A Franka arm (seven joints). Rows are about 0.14 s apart.
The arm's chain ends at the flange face. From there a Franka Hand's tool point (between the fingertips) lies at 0.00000 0.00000 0.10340 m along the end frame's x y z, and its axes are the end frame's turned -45 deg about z.
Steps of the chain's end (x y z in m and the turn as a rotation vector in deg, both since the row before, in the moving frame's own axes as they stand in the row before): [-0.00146, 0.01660, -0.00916, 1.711, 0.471, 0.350]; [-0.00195, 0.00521, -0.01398, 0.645, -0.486, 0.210]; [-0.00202, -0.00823, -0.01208, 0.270, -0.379, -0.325]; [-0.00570, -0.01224, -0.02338, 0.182, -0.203, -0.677]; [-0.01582, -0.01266, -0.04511, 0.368, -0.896, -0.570]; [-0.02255, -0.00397, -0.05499, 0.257, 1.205, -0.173]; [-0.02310, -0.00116, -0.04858, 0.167, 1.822, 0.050]
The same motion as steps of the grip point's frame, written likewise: [-0.00998, 0.00913, -0.00921, 0.877, 1.543, 0.350]; [-0.00486, 0.00086, -0.01399, 0.800, 0.112, 0.210]; [0.00425, -0.00808, -0.01208, 0.459, -0.077, -0.325]; [0.00459, -0.01318, -0.02338, 0.272, -0.015, -0.677]; [-0.00292, -0.02175, -0.04512, 0.894, -0.373, -0.570]; [-0.01127, -0.01755, -0.05501, -0.670, 1.034, -0.173]; [-0.01298, -0.01504, -0.04863, -1.170, 1.406, 0.050]
